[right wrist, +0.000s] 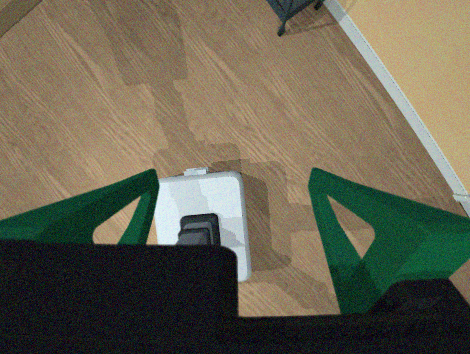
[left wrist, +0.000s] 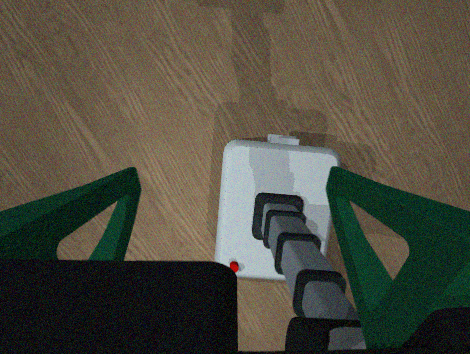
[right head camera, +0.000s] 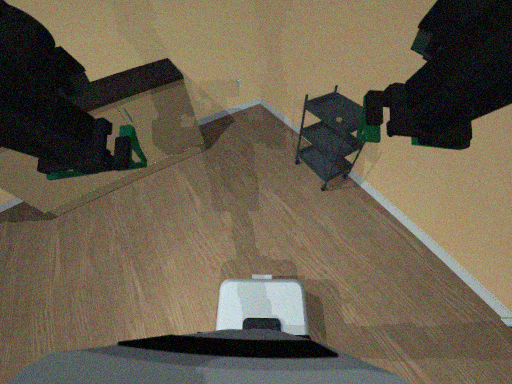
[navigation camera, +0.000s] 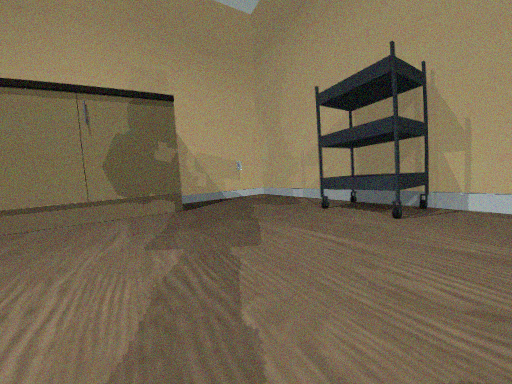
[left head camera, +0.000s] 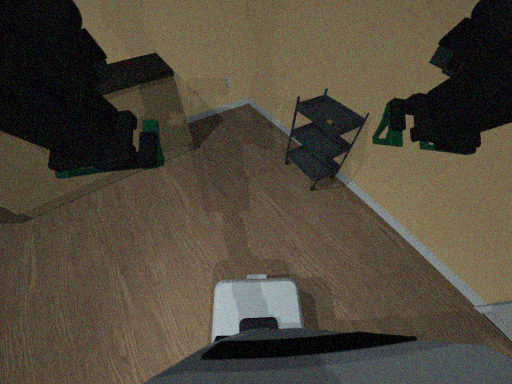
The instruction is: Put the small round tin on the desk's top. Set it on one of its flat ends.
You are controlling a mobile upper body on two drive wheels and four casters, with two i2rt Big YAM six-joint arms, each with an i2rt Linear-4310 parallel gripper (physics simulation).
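Frame: origin at the left arm's base, x down, y ahead, z right, level; metres.
Where they show: left gripper, between the fingertips: [left wrist: 233, 177] [right head camera: 121, 166] [left head camera: 135, 164]; right gripper, between the fingertips: [right wrist: 233, 176] [right head camera: 385, 138] [left head camera: 397, 142].
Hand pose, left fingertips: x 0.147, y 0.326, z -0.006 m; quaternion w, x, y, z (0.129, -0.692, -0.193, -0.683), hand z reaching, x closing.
Observation:
After its pixels a point has its place.
A tiny yellowish thing [left head camera: 329, 121] {x 0.715, y 1.334, z 0.813 m} [right head camera: 339, 119] {x 0.716, y 1.329, z 0.817 m}, perhaps the small round tin, lies on the top shelf of a dark three-shelf cart [left head camera: 320, 106] {x 0.748, y 1.616, z 0.825 m} [right head camera: 327, 103] {x 0.747, y 1.624, z 0.802 m} [navigation camera: 395, 100] {x 0.886, y 1.160, z 0.813 m}. It is too small to make out its shape or how it rests. Nothing in view can be told to be the desk. My left gripper [left head camera: 110, 170] [right head camera: 97, 172] [left wrist: 233, 177] {x 0.147, y 0.326, z -0.006 m} is open and empty, at the left of the head views. My right gripper [left head camera: 411, 143] [right head camera: 400, 140] [right wrist: 233, 176] {x 0.127, y 0.359, z 0.459 m} is open and empty, to the right of the cart in the left head view. Both hang high above the floor.
A wooden cabinet [left head camera: 160, 105] {x 0.762, y 1.673, z -0.600 m} [right head camera: 172, 115] {x 0.827, y 1.663, z -0.616 m} [navigation camera: 40, 145] {x 0.883, y 1.353, z -1.125 m} with a dark top stands at the left, partly behind my left arm in the head views. The cart stands by the right wall [left head camera: 440, 200] {x 0.899, y 0.705, z 1.559 m} [right head camera: 450, 200] {x 0.942, y 0.739, z 1.538 m} [navigation camera: 475, 100] {x 0.884, y 1.214, z 1.243 m}. My white base [left head camera: 270, 300] {x 1.150, y 0.193, z 0.301 m} [right head camera: 280, 300] {x 1.150, y 0.197, z 0.335 m} [left wrist: 310, 170] {x 1.150, y 0.221, z 0.348 m} [right wrist: 225, 195] {x 1.150, y 0.196, z 0.382 m} is below.

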